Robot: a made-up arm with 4 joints. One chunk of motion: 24 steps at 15 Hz.
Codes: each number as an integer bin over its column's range. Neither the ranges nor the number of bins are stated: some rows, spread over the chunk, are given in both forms.
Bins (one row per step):
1: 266 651 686 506 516 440
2: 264 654 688 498 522 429
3: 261 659 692 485 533 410
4: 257 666 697 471 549 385
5: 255 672 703 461 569 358
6: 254 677 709 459 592 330
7: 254 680 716 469 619 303
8: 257 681 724 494 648 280
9: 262 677 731 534 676 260
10: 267 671 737 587 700 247
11: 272 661 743 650 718 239
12: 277 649 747 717 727 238
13: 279 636 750 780 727 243
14: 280 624 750 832 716 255
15: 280 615 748 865 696 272
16: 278 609 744 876 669 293
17: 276 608 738 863 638 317
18: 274 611 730 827 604 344
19: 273 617 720 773 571 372
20: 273 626 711 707 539 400
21: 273 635 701 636 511 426
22: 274 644 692 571 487 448
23: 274 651 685 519 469 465
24: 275 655 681 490 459 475
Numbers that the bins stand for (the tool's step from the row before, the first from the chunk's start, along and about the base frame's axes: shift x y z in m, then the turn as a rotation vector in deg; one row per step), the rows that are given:
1: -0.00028 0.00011 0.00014 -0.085 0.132 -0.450
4: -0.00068 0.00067 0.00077 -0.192 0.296 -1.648
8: -0.00068 0.00122 0.00231 -0.122 0.787 -3.934
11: -0.00002 0.00048 0.00339 0.354 1.135 -4.827
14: 0.00033 -0.00089 0.00379 0.910 1.125 -4.478
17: 0.00016 -0.00148 0.00311 1.005 0.738 -3.128
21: 0.00002 -0.00048 0.00100 0.312 0.107 -0.755
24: 0.00011 0.00026 -0.00014 -0.134 -0.151 0.312
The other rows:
2: -0.00037 0.00022 0.00026 -0.110 0.162 -0.690
3: -0.00050 0.00041 0.00048 -0.149 0.216 -1.104
5: -0.00077 0.00089 0.00111 -0.223 0.395 -2.236
6: -0.00081 0.00107 0.00145 -0.229 0.509 -2.845
7: -0.00081 0.00119 0.00185 -0.198 0.643 -3.433
9: -0.00046 0.00107 0.00271 0.000 0.926 -4.369
10: -0.00024 0.00085 0.00305 0.162 1.045 -4.652
12: 0.00020 0.00004 0.00362 0.559 1.180 -4.848
13: 0.00029 -0.00044 0.00379 0.751 1.180 -4.739
15: 0.00033 -0.00122 0.00368 1.011 1.026 -4.108
16: 0.00024 -0.00144 0.00345 1.044 0.892 -3.651
18: 0.00007 -0.00137 0.00265 0.895 0.569 -2.541
19: 0.00002 -0.00115 0.00208 0.730 0.405 -1.931
20: 0.00002 -0.00081 0.00157 0.529 0.246 -1.321
22: 0.00007 -0.00015 0.00048 0.113 -0.012 -0.276
23: 0.00007 0.00011 0.00008 -0.045 -0.101 0.094

